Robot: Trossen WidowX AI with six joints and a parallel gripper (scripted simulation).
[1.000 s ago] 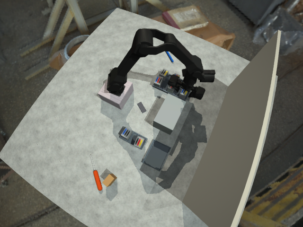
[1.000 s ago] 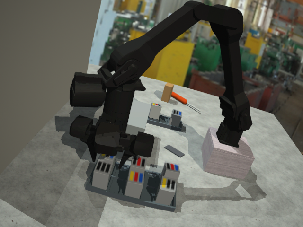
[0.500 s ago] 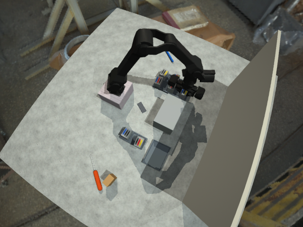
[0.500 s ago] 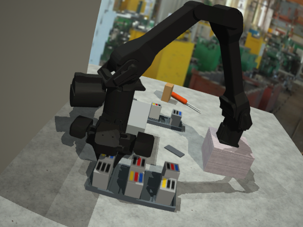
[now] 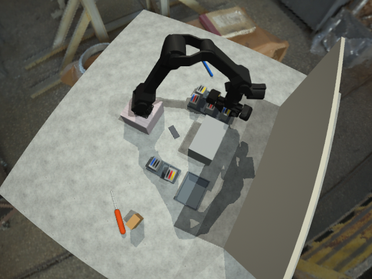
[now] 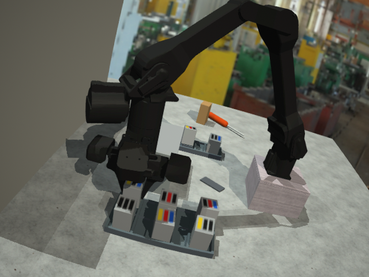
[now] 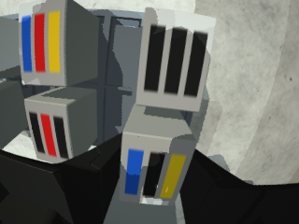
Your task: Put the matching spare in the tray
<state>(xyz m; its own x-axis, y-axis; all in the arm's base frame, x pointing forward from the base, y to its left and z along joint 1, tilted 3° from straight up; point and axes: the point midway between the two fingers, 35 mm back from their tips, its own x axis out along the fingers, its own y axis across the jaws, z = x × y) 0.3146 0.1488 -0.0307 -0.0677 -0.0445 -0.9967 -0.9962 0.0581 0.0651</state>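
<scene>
Right now my gripper tip is 360 mm to the left of the grey tray and 30 mm above it. Also, from my gripper tip: mounted unit: 150 mm to the right, 20 mm behind, 20 mm above; blue pen: 240 mm to the left, 180 mm behind, 30 mm below; spare: 20 mm above.
</scene>
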